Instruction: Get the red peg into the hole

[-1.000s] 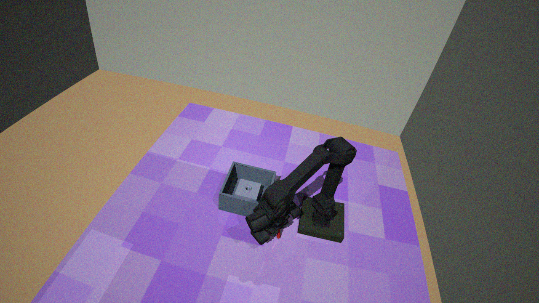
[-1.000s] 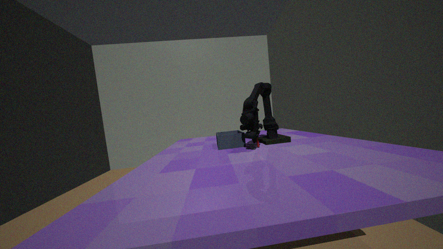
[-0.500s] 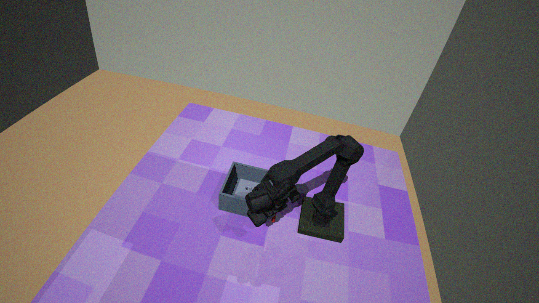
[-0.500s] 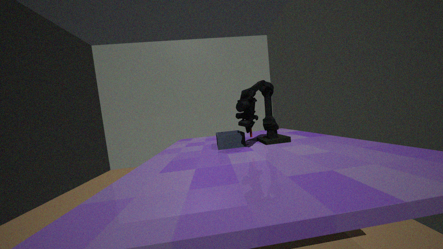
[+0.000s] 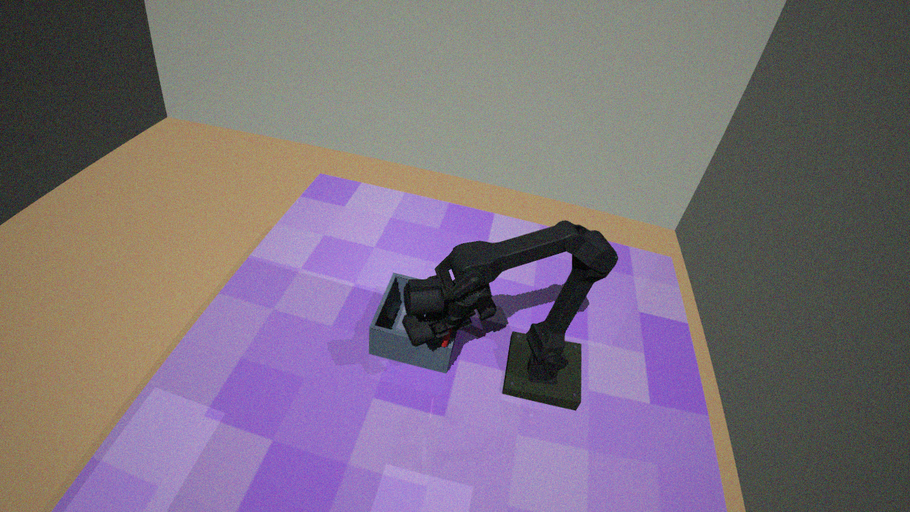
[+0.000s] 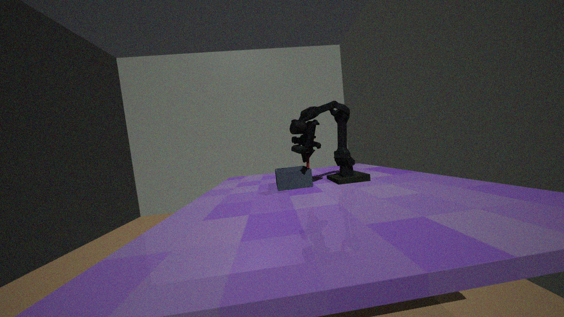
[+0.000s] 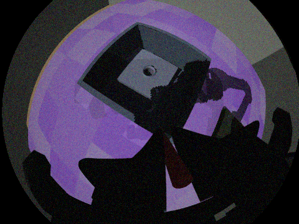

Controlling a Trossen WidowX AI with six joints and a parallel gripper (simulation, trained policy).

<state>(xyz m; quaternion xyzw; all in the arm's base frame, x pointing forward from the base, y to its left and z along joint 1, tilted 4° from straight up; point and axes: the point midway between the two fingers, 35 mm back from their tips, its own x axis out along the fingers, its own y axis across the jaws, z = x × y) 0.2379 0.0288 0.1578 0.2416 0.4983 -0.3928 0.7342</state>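
My gripper tip is 6 cm short of the light plate, 9 cm to the left of it and 9 cm above it. Round my gripper tip: grey box 6 cm ahead, 9 cm to the right, 11 cm below; red peg 1 cm behind, 2 cm to the left, 1 cm above.
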